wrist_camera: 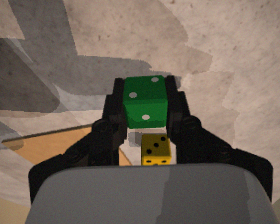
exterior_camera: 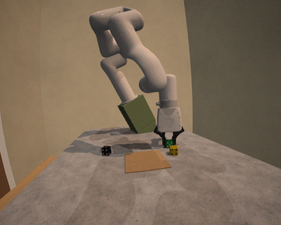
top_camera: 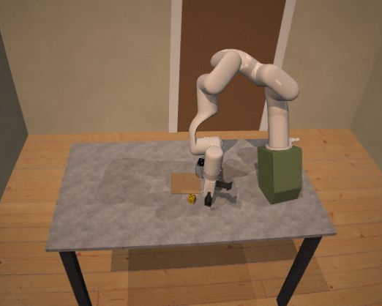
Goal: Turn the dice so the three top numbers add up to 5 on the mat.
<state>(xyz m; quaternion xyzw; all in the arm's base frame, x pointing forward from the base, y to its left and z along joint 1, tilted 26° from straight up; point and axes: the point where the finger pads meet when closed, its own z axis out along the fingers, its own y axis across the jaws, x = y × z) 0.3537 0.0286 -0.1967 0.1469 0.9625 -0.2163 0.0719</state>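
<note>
Right now the green die is 1 cm below my hand. Round my hand: tan mat: 9 cm ahead, 13 cm to the right, 2 cm below; then yellow die: 8 cm ahead, 2 cm to the right, 1 cm below; then black die: 1 cm behind, 27 cm to the right, 1 cm below.
</note>
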